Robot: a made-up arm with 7 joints.
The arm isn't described. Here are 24 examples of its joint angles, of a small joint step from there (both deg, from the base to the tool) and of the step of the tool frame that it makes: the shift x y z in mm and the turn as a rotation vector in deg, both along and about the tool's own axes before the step.
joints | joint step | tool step
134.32 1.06 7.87 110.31 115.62 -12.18 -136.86 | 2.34 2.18 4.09 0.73 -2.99 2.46 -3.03 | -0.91 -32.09 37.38 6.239 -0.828 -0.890
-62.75 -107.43 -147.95 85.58 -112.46 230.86 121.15 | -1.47 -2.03 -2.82 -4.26 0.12 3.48 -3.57 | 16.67 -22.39 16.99 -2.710 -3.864 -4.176
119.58 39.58 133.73 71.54 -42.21 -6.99 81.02 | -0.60 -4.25 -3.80 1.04 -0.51 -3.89 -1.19 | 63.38 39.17 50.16 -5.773 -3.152 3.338
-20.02 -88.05 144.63 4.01 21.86 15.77 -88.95 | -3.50 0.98 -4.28 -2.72 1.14 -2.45 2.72 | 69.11 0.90 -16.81 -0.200 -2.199 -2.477
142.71 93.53 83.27 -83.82 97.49 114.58 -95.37 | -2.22 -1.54 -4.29 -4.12 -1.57 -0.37 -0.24 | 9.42 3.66 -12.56 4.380 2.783 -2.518
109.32 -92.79 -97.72 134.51 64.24 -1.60 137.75 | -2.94 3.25 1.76 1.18 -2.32 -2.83 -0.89 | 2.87 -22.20 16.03 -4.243 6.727 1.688
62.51 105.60 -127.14 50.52 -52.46 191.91 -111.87 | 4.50 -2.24 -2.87 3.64 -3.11 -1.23 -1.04 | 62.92 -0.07 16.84 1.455 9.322 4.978
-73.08 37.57 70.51 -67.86 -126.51 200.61 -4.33 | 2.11 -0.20 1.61 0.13 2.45 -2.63 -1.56 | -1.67 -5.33 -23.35 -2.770 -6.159 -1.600
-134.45 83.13 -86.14 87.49 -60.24 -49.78 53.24 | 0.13 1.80 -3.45 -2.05 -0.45 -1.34 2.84 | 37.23 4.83 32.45 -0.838 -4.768 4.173
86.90 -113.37 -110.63 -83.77 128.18 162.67 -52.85 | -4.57 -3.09 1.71 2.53 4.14 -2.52 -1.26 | -17.58 34.45 -40.96 -8.060 -5.356 -0.459
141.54 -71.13 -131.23 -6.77 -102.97 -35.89 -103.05 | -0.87 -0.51 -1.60 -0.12 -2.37 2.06 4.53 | -0.67 -16.95 -25.83 -2.535 -3.851 6.995
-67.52 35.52 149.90 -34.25 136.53 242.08 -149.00 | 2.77 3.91 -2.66 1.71 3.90 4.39 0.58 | -47.21 -18.99 4.02 -4.744 -3.448 -6.537
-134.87 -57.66 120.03 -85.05 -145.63 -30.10 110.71 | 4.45 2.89 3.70 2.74 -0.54 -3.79 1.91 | -59.28 50.56 -8.75 0.613 4.411 -6.221
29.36 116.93 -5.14 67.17 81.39 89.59 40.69 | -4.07 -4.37 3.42 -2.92 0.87 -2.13 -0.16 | -56.52 61.83 47.16 -5.806 -6.261 -0.779
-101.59 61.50 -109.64 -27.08 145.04 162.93 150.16 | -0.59 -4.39 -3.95 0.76 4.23 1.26 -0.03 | 27.25 -25.52 -51.84 1.364 3.989 -3.063
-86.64 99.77 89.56 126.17 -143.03 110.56 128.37 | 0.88 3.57 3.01 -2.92 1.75 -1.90 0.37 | 9.51 -33.33 6.67 -2.758 4.009 -3.120
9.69 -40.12 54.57 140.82 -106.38 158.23 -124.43 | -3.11 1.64 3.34 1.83 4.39 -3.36 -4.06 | 0.61 19.21 6.19 4.648 -0.939 -3.390
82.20 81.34 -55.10 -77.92 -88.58 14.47 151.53 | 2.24 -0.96 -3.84 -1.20 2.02 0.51 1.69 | 10.27 18.36 -27.31 0.659 -3.934 0.652
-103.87 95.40 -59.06 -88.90 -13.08 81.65 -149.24 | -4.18 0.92 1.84 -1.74 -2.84 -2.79 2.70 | -34.39 12.80 16.33 2.053 -3.908 1.920
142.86 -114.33 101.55 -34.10 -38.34 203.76 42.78 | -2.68 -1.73 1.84 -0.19 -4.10 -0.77 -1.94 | 18.24 36.90 17.40 2.558 -2.619 -4.620
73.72 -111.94 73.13 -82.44 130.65 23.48 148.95 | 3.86 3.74 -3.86 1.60 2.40 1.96 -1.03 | 98.30 -40.16 34.10 -2.420 -1.696 7.706
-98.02 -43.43 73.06 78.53 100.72 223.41 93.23 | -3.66 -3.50 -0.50 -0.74 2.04 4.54 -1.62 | -28.14 25.34 16.26 8.111 5.554 -3.458
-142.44 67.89 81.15 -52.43 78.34 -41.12 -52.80 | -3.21 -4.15 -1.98 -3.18 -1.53 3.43 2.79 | -60.07 -7.81 -18.40 -5.140 -1.962 7.053
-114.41 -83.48 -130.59 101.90 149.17 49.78 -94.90 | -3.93 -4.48 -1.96 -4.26 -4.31 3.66 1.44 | 5.84 3.35 12.26 -1.643 -2.246 -9.372
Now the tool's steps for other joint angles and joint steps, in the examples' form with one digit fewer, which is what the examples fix.
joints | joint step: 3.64 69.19 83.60 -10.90 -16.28 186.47 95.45 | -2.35 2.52 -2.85 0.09 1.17 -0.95 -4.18
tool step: -42.9 6.4 -10.1 -1.97 -1.35 -0.17
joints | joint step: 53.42 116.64 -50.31 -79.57 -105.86 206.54 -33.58 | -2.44 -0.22 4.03 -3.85 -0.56 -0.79 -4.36
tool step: -7.7 16.2 -8.3 4.08 -5.58 -8.54
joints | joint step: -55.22 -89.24 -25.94 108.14 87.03 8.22 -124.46 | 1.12 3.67 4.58 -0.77 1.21 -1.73 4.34
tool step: 46.9 -12.3 34.9 4.70 3.95 -0.36
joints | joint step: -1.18 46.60 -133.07 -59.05 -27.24 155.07 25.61 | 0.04 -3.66 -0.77 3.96 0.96 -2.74 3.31
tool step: -23.5 -12.1 29.7 -2.67 -2.12 6.80
